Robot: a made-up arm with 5 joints. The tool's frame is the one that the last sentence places.
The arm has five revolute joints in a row. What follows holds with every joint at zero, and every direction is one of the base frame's.
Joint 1 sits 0.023 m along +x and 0.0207 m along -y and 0.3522 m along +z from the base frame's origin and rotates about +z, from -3.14 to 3.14 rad.
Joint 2 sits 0.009 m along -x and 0.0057 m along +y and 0.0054 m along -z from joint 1 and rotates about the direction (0, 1, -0.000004), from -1.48 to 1.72 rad.
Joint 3 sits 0.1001 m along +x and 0.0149 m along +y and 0.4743 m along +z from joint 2 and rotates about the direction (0, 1, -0.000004), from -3.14 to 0.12 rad.
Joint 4 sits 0.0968 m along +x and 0.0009 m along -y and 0.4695 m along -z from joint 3 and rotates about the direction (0, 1, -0.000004), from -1.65 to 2.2 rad.
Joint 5 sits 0.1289 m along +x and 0.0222 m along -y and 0.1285 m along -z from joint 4 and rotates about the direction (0, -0.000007, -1), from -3.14 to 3.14 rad.
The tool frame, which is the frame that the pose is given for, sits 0.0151 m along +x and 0.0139 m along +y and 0.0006 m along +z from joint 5; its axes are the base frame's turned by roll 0.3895, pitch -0.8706 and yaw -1.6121 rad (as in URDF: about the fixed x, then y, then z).
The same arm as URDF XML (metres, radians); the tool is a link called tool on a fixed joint. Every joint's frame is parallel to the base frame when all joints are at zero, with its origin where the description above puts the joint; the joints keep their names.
<robot name="arm">
  <link name="base"/>
  <link name="link1"/>
  <link name="link2"/>
  <link name="link3"/>
  <link name="link4"/>
  <link name="link5"/>
  <link name="tool"/>
  <joint name="joint 1" type="revolute">
    <parent link="base"/>
    <child link="link1"/>
    <origin xyz="0.023 -0.0207 0.3522"/>
    <axis xyz="0 0 1"/>
    <limit lower="-3.14" upper="3.14"/>
  </joint>
  <joint name="joint 2" type="revolute">
    <parent link="link1"/>
    <child link="link2"/>
    <origin xyz="-0.009 0.0057 -0.0054"/>
    <axis xyz="0 1 0"/>
    <limit lower="-1.48" upper="1.72"/>
  </joint>
  <joint name="joint 3" type="revolute">
    <parent link="link2"/>
    <child link="link3"/>
    <origin xyz="0.1001 0.0149 0.4743"/>
    <axis xyz="0 1 0"/>
    <limit lower="-3.14" upper="0.12"/>
  </joint>
  <joint name="joint 4" type="revolute">
    <parent link="link3"/>
    <child link="link4"/>
    <origin xyz="0.0968 -0.0009 -0.4695"/>
    <axis xyz="0 1 0"/>
    <limit lower="-1.65" upper="2.2"/>
  </joint>
  <joint name="joint 5" type="revolute">
    <parent link="link4"/>
    <child link="link5"/>
    <origin xyz="0.1289 -0.0222 -0.1285"/>
    <axis xyz="0 0 -1"/>
    <limit lower="-3.14" upper="3.14"/>
  </joint>
  <joint name="tool_joint" type="fixed">
    <parent link="link5"/>
    <child link="tool"/>
    <origin xyz="0.0151 0.0139 0.0006" rpy="0.3895 -0.8706 -1.6121"/>
  </joint>
</robot>

